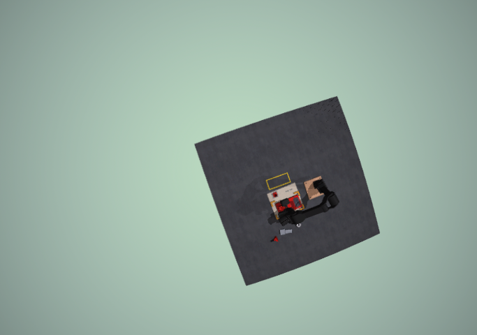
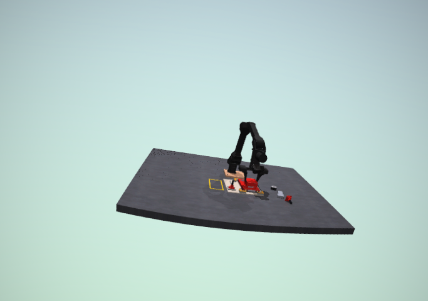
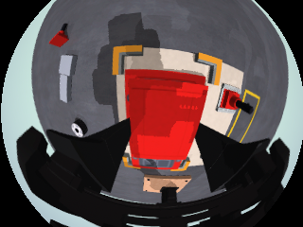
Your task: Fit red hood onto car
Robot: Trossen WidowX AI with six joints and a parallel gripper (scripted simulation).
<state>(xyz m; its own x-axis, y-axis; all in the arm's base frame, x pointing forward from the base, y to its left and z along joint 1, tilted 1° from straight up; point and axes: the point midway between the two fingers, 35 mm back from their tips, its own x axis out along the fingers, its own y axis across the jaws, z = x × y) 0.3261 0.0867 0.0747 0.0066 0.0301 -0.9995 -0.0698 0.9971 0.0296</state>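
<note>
Right now the red hood is right at my gripper tip. Round my gripper tip: small wheel 180 mm to the left, 70 mm behind, 40 mm below; jig 40 mm below, 30 mm to the right, 30 mm behind.
</note>
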